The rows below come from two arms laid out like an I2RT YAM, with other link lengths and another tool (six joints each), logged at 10 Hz.
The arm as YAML. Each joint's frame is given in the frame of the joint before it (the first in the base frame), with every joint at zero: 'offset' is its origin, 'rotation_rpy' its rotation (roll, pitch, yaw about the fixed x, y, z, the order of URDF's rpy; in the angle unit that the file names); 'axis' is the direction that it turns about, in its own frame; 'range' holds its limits. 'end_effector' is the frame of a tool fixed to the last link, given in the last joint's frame.
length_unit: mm
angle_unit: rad
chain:
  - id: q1
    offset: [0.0, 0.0, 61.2]
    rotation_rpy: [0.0, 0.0, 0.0]
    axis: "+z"
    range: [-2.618, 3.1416]
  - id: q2
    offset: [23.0, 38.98, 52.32]
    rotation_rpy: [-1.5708, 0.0, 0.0]
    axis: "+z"
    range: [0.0, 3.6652]
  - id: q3
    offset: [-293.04, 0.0, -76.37]
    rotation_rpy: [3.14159, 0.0, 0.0]
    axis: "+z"
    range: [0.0, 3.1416]
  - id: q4
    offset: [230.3, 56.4, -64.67]
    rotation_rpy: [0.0, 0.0, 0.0]
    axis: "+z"
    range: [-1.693, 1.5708]
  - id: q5
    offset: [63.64, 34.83, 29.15]
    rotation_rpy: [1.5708, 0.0, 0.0]
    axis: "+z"
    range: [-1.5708, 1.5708]
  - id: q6
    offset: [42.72, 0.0, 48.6]
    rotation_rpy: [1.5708, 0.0, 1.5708]
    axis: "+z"
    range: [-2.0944, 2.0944]
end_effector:
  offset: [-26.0, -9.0, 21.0]
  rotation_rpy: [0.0, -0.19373, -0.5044]
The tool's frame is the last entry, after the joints.
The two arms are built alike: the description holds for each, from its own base.
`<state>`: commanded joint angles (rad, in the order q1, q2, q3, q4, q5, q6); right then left.
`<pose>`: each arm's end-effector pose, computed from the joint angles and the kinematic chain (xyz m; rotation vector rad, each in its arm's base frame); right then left.
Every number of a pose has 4 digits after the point. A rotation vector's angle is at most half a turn.
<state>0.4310 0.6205 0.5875 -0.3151 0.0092 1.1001 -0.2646 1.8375 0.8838 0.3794 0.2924 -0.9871</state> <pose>0.1275 0.0601 0.3019 -1.2473 1.3163 -0.2450 0.3601 -0.0969 0.1443 2.5428 -0.6691 1.0781</pose>
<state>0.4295 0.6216 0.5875 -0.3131 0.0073 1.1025 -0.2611 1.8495 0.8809 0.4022 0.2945 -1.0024</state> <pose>0.1278 0.0601 0.3020 -1.2445 1.3169 -0.2431 0.3618 -0.0964 0.1412 2.5368 -0.6478 1.0820</pose>
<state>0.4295 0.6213 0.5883 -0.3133 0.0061 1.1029 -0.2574 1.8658 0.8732 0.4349 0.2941 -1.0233</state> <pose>0.1277 0.0601 0.3023 -1.2441 1.3158 -0.2419 0.3633 -0.0957 0.1361 2.5318 -0.6179 1.0854</pose>
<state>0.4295 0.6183 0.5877 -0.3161 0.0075 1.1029 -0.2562 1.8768 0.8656 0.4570 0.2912 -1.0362</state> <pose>0.1272 0.0597 0.3021 -1.2438 1.3168 -0.2432 0.3636 -0.0953 0.1321 2.5313 -0.5991 1.0859</pose>
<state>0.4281 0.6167 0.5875 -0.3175 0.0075 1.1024 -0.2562 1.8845 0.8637 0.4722 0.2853 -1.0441</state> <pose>0.1270 0.0594 0.3021 -1.2434 1.3175 -0.2445 0.3646 -0.0953 0.1302 2.5319 -0.5860 1.0923</pose>
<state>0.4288 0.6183 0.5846 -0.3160 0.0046 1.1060 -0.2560 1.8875 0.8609 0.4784 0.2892 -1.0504</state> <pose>0.1272 0.0598 0.3010 -1.2436 1.3198 -0.2383 0.3643 -0.0955 0.1289 2.5276 -0.5806 1.0883</pose>
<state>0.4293 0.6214 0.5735 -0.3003 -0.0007 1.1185 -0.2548 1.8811 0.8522 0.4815 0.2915 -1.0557</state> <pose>0.1283 0.0603 0.2987 -1.2346 1.3224 -0.2261 0.3623 -0.0948 0.1291 2.5250 -0.5743 1.0863</pose>
